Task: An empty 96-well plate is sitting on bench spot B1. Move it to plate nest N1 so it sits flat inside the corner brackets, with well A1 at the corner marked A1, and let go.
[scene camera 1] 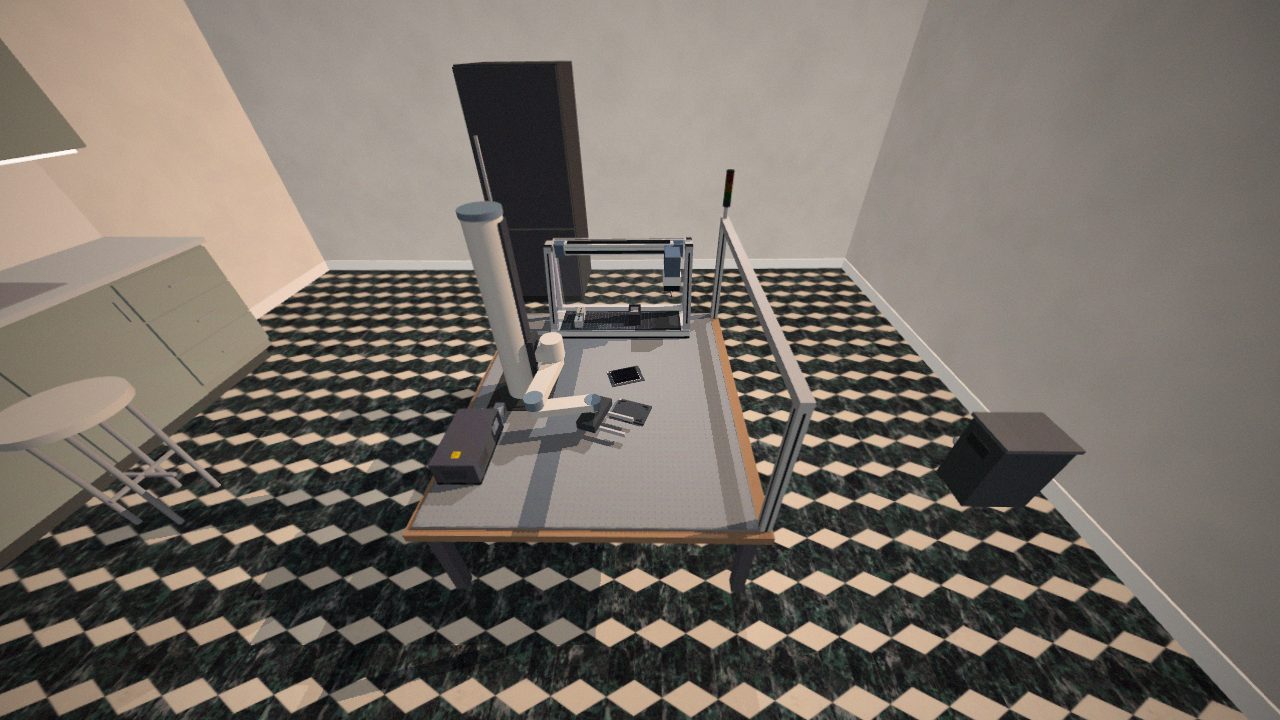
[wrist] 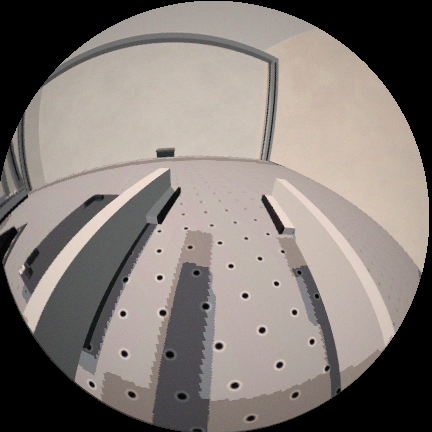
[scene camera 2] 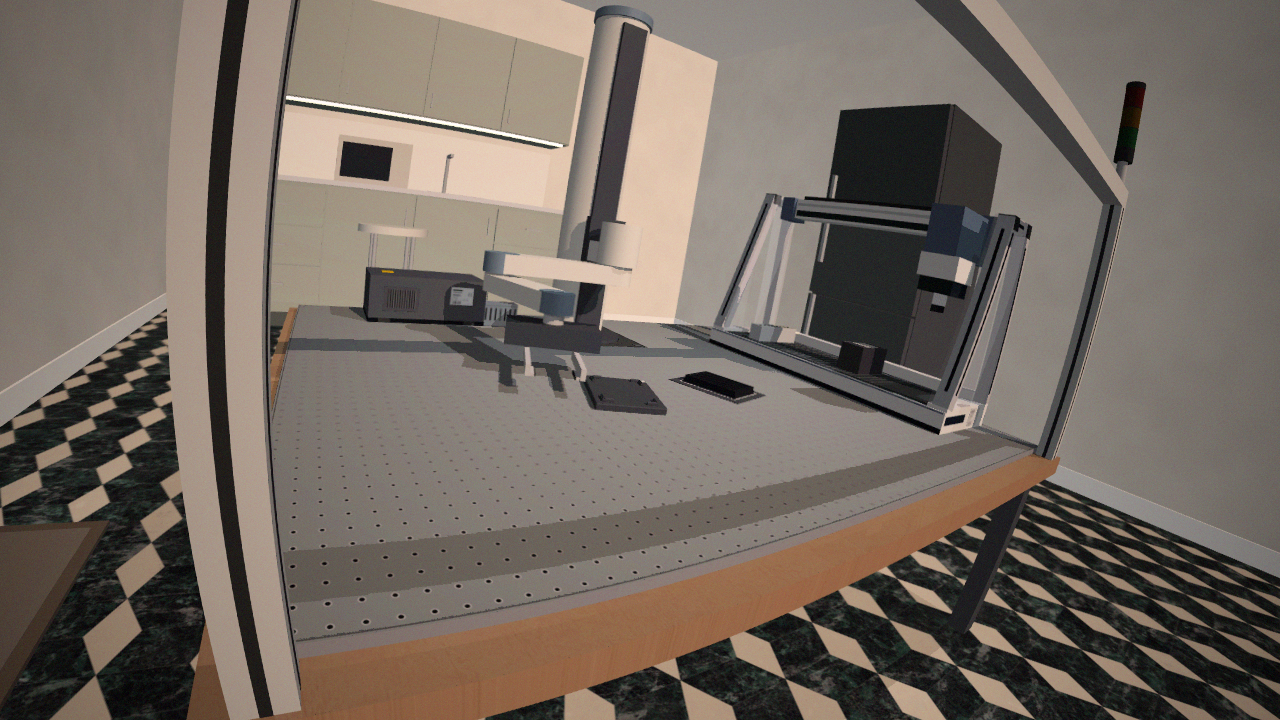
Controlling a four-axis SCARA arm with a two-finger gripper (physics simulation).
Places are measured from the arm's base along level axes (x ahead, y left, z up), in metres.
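Pixels of known places: gripper, fingertip midpoint: (scene camera 1: 629,427) (wrist: 222,182) (scene camera 2: 555,372); arm's base, link origin: (scene camera 1: 525,391).
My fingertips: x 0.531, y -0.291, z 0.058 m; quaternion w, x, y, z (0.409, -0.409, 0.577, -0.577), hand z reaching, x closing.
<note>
For each thing: its top centre in the pictures, then the offset to it from my fingertips. "spot": a spot on its surface instead.
- black 96-well plate, top centre: (scene camera 2: 719,380) (scene camera 1: 625,373) 0.037 m back, 0.398 m left, 0.029 m down
- dark plate nest, top centre: (wrist: 79,225) (scene camera 2: 623,387) (scene camera 1: 631,409) 0.002 m ahead, 0.134 m left, 0.027 m down
- dark control box, surface spot: (scene camera 2: 425,295) spot: 0.566 m back, 0.118 m right, 0.027 m up
- gantry machine, surface spot: (scene camera 2: 868,211) spot: 0.110 m back, 0.915 m left, 0.433 m up
The black 96-well plate (scene camera 1: 625,376) (scene camera 2: 717,384) lies flat on the white-outlined bench spot; part of it shows at the left edge of the wrist view (wrist: 7,245). The dark plate nest (scene camera 1: 639,412) (scene camera 2: 626,396) (wrist: 70,231) has raised corner brackets and holds no plate. It stands nearer the front than the plate in scene camera 1. Its A1 mark is too small to read. My gripper (scene camera 1: 629,427) (scene camera 2: 554,368) (wrist: 222,182) is shut to its narrow setting, with a gap between the fingers and nothing in it. It hangs above the bench beside the nest, which lies left of the fingers in the wrist view.
A dark control box (scene camera 1: 465,445) (scene camera 2: 425,295) stands by the arm's column (scene camera 1: 494,295) (scene camera 2: 597,134). A gantry machine (scene camera 1: 622,243) (scene camera 2: 868,211) stands at the bench's back end. A tall metal frame (scene camera 1: 760,300) (scene camera 2: 192,358) runs along one bench side.
</note>
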